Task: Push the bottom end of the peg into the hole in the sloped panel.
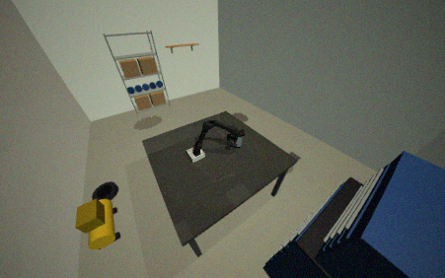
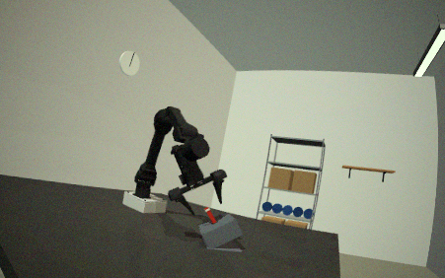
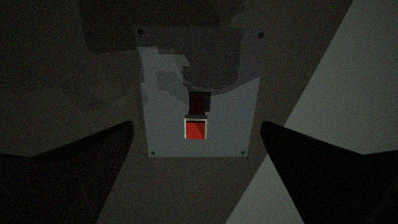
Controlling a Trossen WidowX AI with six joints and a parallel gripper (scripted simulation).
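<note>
The red square peg is 1 cm to the left of my gripper tip, 1 cm below it and 1 cm ahead of it. The rest, counted from my gripper tip: panel: 6 cm below, 4 cm ahead, 3 cm to the left.
</note>
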